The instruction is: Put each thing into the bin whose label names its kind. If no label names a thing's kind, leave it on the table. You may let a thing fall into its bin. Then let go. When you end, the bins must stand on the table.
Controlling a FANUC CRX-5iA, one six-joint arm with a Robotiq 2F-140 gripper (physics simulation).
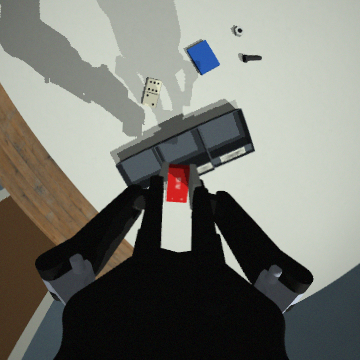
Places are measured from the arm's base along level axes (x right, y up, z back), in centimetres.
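Pixels of known places: gripper, fingertip midpoint: (178, 172).
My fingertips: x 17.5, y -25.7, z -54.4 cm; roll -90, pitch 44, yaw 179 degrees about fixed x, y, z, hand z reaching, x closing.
For each thing: its top centre in the pictures, then the offset to it from my fingertips. "pt": a spot on its surface instead. Level surfaces: height alone.
- red card box with small white marks, top centre: (177, 186) dx +1.0, dy +1.3, dz -1.0 cm
- dark three-compartment bin row, surface spot: (207, 146) pt dx -5.3, dy -11.6, dz -2.6 cm
- cream domino with black dots, top centre: (151, 92) dx -3.6, dy -11.6, dz +11.8 cm
- blue box, top centre: (203, 56) dx -14.8, dy -11.3, dz +10.9 cm
- metal nut, top centre: (239, 30) dx -23.5, dy -11.5, dz +11.0 cm
- black bolt, top centre: (253, 56) dx -22.4, dy -11.0, dz +5.5 cm
- pale round table, surface height: dy -12.3 cm
My gripper (178, 172) is shut on a red card box with small white marks (178, 184). The red box is above the near side of a dark three-compartment bin row (207, 146), whose visible compartments look empty. White labels (233, 154) show on the near wall; their words are too blurred to read, and part of that wall is hidden by the gripper. Beyond the bins, a cream domino with black dots (151, 92), a blue box (203, 57), a metal nut (238, 31) and a black bolt (251, 58) lie on the table.
The pale round table (295, 190) has a wooden edge (47, 195) at the left. Shadows of the arm and gripper fall across the upper left, near the domino and the blue box.
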